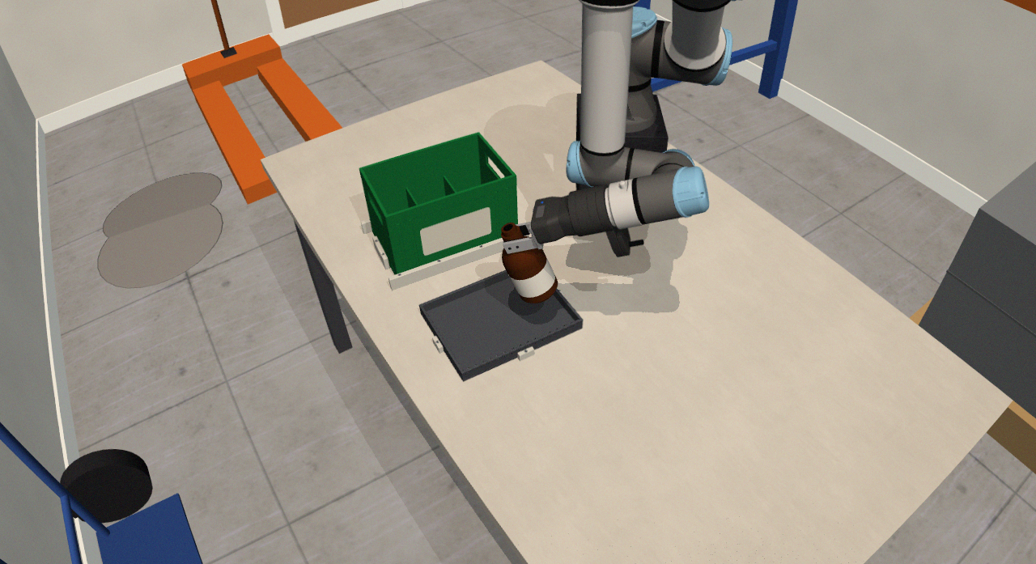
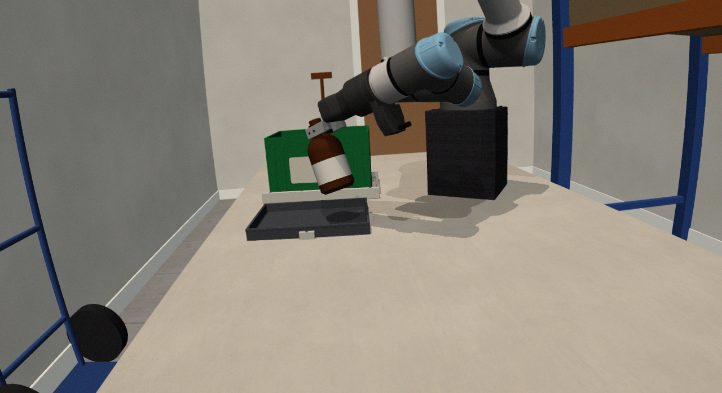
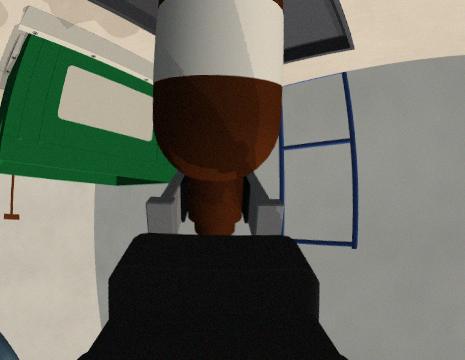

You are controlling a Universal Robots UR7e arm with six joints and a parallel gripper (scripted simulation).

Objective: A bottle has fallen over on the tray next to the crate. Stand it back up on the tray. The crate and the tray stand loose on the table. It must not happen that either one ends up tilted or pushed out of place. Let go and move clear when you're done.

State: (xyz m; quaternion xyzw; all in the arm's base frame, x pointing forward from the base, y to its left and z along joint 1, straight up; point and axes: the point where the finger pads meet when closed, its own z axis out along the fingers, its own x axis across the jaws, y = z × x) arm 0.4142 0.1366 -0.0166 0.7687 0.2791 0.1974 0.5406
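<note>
My gripper is now 1 cm past the brown bottle, 1 cm to the right of it and 5 cm above it. Also, from my hand: green crate: 4 cm behind, 29 cm to the right, 12 cm below; then tray: 3 cm ahead, 2 cm to the right, 19 cm below.
</note>
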